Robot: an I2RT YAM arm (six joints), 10 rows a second.
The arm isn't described. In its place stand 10 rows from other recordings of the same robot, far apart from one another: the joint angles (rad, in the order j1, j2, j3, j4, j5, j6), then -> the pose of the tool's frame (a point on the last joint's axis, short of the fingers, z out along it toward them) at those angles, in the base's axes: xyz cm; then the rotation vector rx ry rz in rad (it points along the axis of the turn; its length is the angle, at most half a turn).
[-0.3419, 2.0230, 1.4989, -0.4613, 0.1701, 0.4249] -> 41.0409 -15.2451 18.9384 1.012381 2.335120 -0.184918
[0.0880, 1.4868, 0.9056, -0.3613, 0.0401, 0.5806] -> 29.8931 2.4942 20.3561 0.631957 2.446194 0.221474
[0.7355, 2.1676, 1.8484, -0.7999, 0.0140, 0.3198] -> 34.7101 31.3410 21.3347 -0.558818 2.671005 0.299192
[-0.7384, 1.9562, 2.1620, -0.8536, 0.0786, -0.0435] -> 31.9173 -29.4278 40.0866 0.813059 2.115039 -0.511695
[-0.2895, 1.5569, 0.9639, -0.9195, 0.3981, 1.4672] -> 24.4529 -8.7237 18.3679 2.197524 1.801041 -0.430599
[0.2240, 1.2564, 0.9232, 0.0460, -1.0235, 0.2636] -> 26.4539 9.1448 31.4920 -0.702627 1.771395 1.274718
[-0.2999, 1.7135, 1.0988, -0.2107, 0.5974, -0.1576] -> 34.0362 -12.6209 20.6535 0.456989 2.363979 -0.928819
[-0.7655, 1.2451, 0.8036, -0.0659, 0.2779, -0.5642] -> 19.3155 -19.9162 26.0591 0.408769 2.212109 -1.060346
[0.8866, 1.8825, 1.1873, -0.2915, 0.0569, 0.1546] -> 24.6769 29.9349 16.2543 -0.905765 2.425151 0.323205
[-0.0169, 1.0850, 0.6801, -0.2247, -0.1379, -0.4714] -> 23.3921 0.0941 24.1259 -0.569617 2.121020 -0.122827
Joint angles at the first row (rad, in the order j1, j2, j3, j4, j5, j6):
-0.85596 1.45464 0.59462 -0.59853 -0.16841 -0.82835
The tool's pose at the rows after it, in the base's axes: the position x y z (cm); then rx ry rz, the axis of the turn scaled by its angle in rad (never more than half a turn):
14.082 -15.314 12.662 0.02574 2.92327 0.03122
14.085 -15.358 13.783 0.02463 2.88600 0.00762
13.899 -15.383 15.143 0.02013 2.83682 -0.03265
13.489 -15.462 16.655 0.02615 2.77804 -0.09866
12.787 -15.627 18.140 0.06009 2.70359 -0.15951
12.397 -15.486 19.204 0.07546 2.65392 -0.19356
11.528 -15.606 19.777 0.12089 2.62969 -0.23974
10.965 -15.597 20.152 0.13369 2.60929 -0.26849
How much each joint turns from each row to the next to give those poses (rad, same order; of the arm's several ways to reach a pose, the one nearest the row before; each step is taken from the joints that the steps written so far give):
-0.00149 -0.01965 0.01027 -0.01264 -0.00878 0.00003
-0.00427 -0.04350 0.01413 -0.02100 -0.01784 -0.00004
-0.01102 -0.05834 0.01187 -0.01819 -0.02037 -0.00651
-0.02060 -0.06951 0.00876 -0.00750 -0.01658 -0.00575
-0.03775 -0.07131 0.00544 0.00058 -0.03230 0.00320
-0.01535 -0.05138 0.00511 -0.00611 -0.02204 0.00876
-0.04038 -0.04115 -0.00490 -0.00236 -0.00229 0.00029
-0.02598 -0.02945 -0.00448 -0.00153 -0.00884 -0.00970

